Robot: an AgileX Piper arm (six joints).
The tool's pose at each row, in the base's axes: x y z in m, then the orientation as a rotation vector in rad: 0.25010, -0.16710, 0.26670, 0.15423, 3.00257, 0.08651; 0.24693, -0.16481, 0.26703, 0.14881, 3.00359, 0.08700; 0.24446, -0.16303, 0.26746, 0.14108, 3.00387, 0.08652; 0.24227, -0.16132, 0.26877, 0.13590, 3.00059, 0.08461; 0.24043, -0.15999, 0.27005, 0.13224, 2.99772, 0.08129; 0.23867, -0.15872, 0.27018, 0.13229, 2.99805, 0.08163; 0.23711, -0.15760, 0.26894, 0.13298, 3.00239, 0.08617; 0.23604, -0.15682, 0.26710, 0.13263, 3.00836, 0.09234; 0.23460, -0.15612, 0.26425, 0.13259, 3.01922, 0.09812; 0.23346, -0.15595, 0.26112, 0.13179, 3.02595, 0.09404; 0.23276, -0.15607, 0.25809, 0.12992, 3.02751, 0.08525; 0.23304, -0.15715, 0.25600, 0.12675, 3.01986, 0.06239
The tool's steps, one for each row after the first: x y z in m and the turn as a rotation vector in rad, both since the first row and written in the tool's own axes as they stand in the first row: 0.00332, 0.00198, -0.00064, -0.00051, 0.00089, -0.00357; 0.00589, 0.00354, -0.00131, -0.00053, 0.00093, -0.00871; 0.00806, 0.00510, -0.00282, 0.00026, -0.00258, -0.01222; 0.00985, 0.00633, -0.00427, 0.00209, -0.00573, -0.01479; 0.01170, 0.00742, -0.00458, 0.00189, -0.00538, -0.01474; 0.01352, 0.00830, -0.00351, -0.00078, -0.00076, -0.01409; 0.01490, 0.00886, -0.00179, -0.00445, 0.00556, -0.01406; 0.01676, 0.00923, 0.00087, -0.00749, 0.01676, -0.01384; 0.01831, 0.00908, 0.00382, -0.00439, 0.02319, -0.01457; 0.01938, 0.00870, 0.00671, 0.00139, 0.02415, -0.01619; 0.01926, 0.00752, 0.00877, 0.01573, 0.01515, -0.01930
